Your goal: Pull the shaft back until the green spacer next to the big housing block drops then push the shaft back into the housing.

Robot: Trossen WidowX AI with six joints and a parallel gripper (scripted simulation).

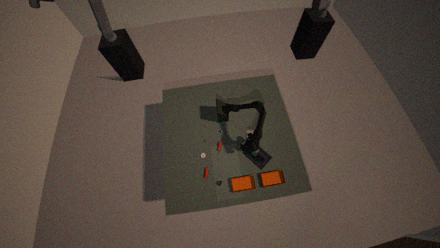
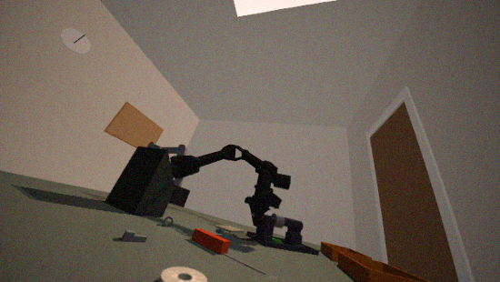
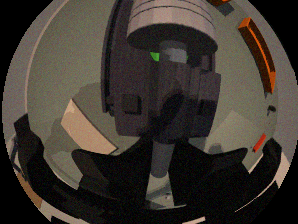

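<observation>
My gripper tip is 70 mm short of the grey shaft, 50 mm to the right of it and 40 mm below it. Also, from my gripper tip: white ring 430 mm to the right, 40 mm below, 30 mm ahead; beige card 120 mm behind, 80 mm to the left, 40 mm below; greenish spacer 80 mm ahead, 50 mm to the left, 30 mm below.
</observation>
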